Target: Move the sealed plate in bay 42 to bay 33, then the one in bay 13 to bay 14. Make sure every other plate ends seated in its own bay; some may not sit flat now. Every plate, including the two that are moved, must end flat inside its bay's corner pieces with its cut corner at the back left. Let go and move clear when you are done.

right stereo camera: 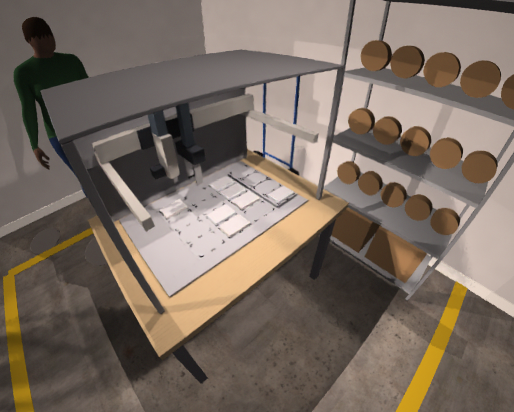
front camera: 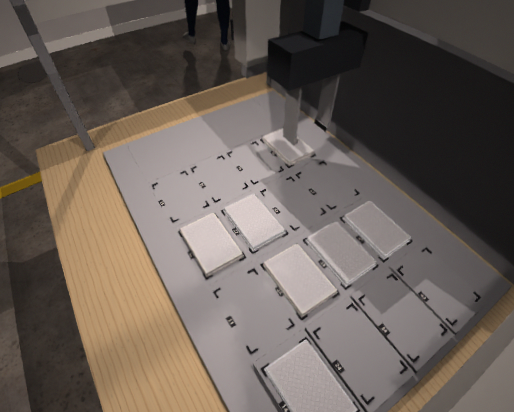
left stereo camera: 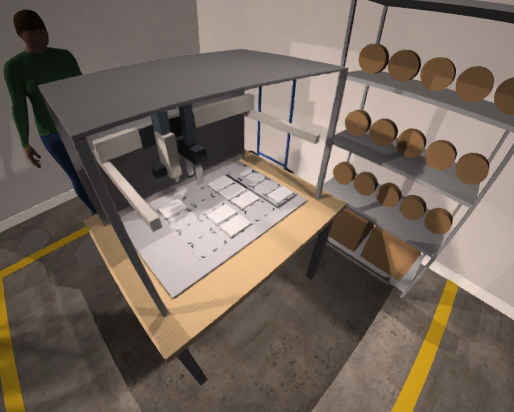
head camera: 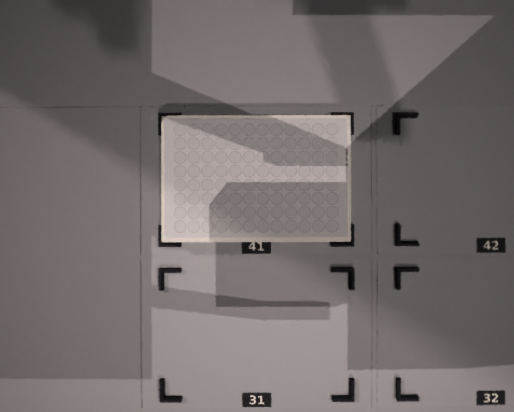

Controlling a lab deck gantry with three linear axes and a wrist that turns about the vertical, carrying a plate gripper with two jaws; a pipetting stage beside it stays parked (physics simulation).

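Where they show: gripper, between the fingertips: (right stereo camera: 195, 180) (front camera: 306, 133) (left stereo camera: 195, 180); robot's base, origin of its link: (right stereo camera: 201, 256) (front camera: 153, 185) (left stereo camera: 203, 257).
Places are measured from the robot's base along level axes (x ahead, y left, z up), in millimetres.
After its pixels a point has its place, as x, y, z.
My gripper (front camera: 307, 133) {194, 300, 160} is open and empty, its two jaws hanging high near bay 41 in the front view. Bay 42 (head camera: 398, 234) {162, 326, 3} shows bare corner pieces. In bay 33 a plate (front camera: 341, 252) {397, 253, 14} lies inside its corners. Bay 13 (front camera: 251, 350) {454, 2, 0} holds no plate; a pale plate (front camera: 310, 377) {544, 53, 29} is at bay 14, partly cut off by the frame edge. The plate in bay 41 (front camera: 275, 142) {42, 338, 15} (head camera: 256, 200) {64, 350, 14} looks flat, its cut corner at the back left. Plates also lie in bay 43 (front camera: 377, 229) {398, 358, 14}, bay 23 (front camera: 300, 279) {399, 147, 14}, bay 22 (front camera: 255, 221) {237, 149, 14} and bay 12 (front camera: 211, 243) {235, 42, 15}. Small tilts cannot be judged.
The parked pipetting stage (left stereo camera: 168, 155) (right stereo camera: 165, 156) hangs beside the gripper. A dark panel stands behind the deck. Roof posts and side rails frame the table. A shelf rack (left stereo camera: 332, 125) (right stereo camera: 331, 130) {704, -111, 405} and a person (left stereo camera: 42, 85) (right stereo camera: 52, 90) are outside it.
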